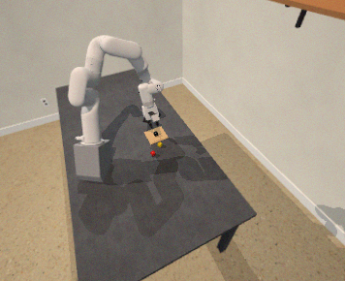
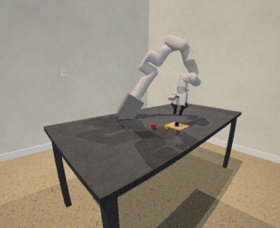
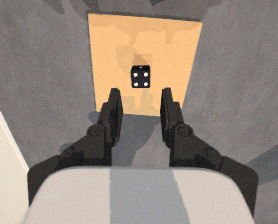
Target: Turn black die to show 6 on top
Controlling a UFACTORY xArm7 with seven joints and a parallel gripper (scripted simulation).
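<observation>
My hand is 9 cm above the black die. From my hand the other things lie so: yellow die: 1 cm ahead, 11 cm to the right, 9 cm below; then red die: 5 cm behind, 18 cm to the right, 9 cm below; then mat: 10 cm below.
</observation>
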